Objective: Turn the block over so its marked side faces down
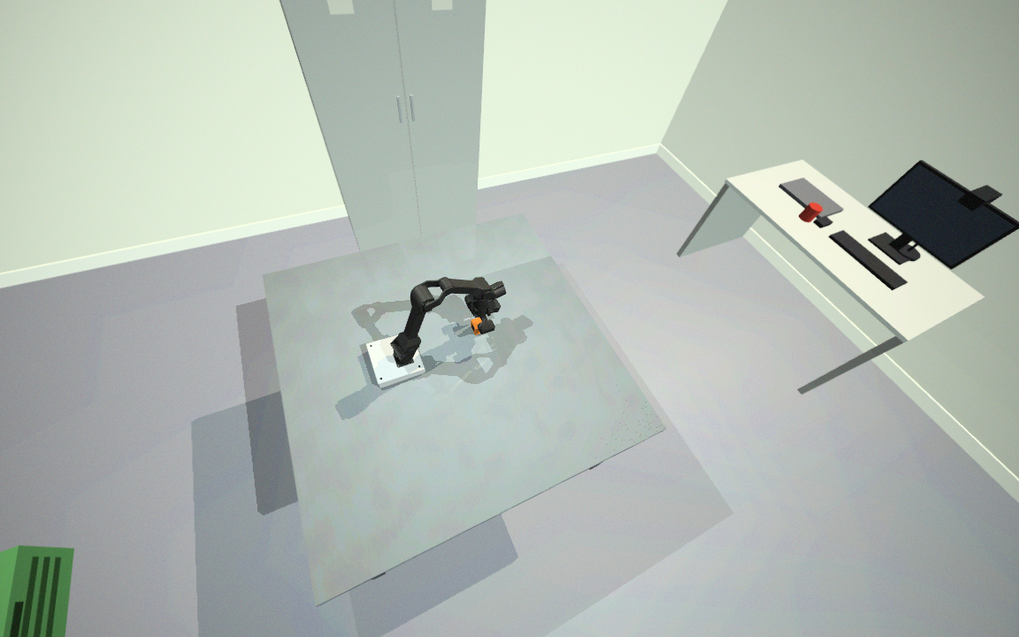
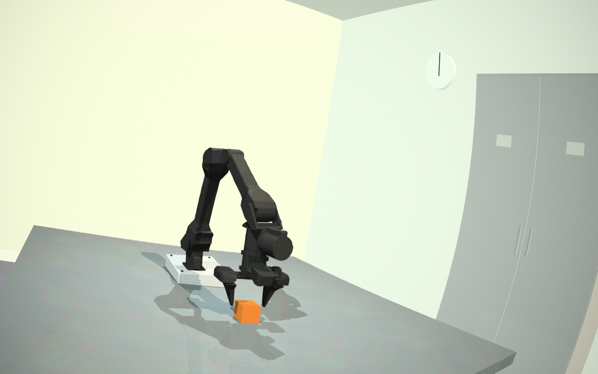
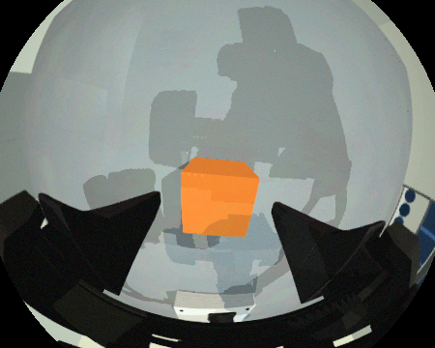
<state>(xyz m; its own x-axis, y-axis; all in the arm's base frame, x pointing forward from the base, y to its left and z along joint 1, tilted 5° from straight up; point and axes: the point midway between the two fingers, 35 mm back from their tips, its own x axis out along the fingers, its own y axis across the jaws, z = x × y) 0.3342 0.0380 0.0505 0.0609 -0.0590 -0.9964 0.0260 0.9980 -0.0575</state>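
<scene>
My gripper tip is now 2 cm above the orange block and 1 cm past it.
</scene>
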